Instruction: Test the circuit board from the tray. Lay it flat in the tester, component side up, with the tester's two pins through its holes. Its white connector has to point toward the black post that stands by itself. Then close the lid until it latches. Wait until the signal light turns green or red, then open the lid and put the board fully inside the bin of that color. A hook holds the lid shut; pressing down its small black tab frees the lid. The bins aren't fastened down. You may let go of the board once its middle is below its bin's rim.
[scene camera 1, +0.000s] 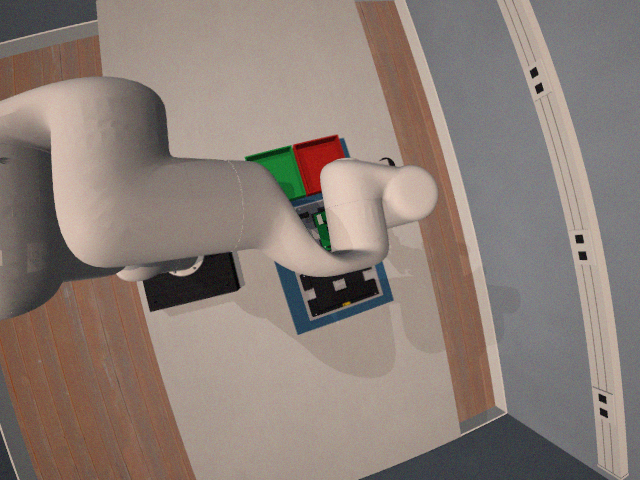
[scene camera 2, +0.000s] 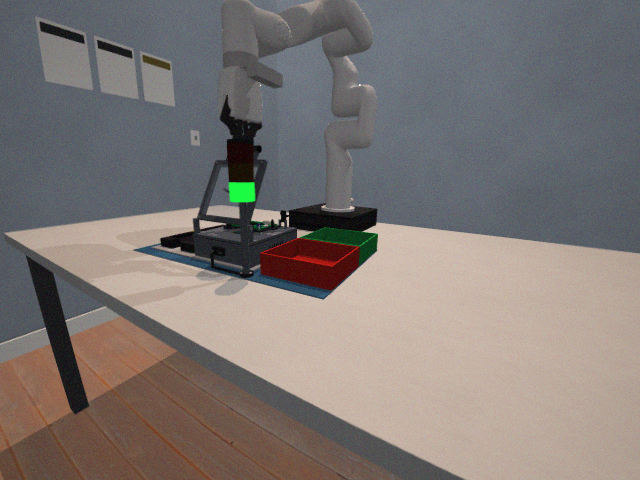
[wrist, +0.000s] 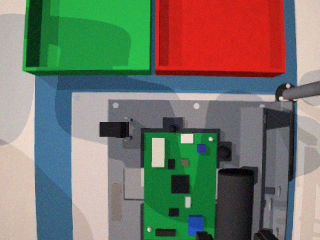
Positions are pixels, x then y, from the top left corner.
Labels:
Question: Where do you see a red bin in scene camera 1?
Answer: At 311, 156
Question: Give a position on a red bin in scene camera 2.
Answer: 319, 264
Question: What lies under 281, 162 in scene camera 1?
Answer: A green bin.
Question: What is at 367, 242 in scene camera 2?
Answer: A green bin.

